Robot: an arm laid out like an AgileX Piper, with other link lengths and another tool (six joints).
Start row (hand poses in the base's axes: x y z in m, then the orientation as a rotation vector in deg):
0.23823, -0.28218, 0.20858, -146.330, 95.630, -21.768
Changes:
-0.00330, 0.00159, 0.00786, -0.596, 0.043, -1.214
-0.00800, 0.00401, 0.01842, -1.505, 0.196, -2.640
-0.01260, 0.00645, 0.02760, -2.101, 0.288, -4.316
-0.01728, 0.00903, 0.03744, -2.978, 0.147, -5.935
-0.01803, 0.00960, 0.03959, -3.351, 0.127, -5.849
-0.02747, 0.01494, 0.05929, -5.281, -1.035, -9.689
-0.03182, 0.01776, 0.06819, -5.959, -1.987, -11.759
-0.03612, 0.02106, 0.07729, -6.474, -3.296, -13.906
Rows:
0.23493, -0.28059, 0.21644, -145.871, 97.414, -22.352
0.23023, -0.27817, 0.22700, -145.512, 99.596, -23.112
0.22563, -0.27573, 0.23618, -144.668, 102.014, -23.668
0.22095, -0.27315, 0.24602, -143.876, 104.343, -24.774
0.22020, -0.27258, 0.24817, -144.187, 104.319, -25.152
0.21076, -0.26724, 0.26787, 139.652, -108.031, 28.291
0.20641, -0.26442, 0.27677, 137.221, -110.131, 30.101
0.20211, -0.26112, 0.28587, 134.820, -112.476, 32.272

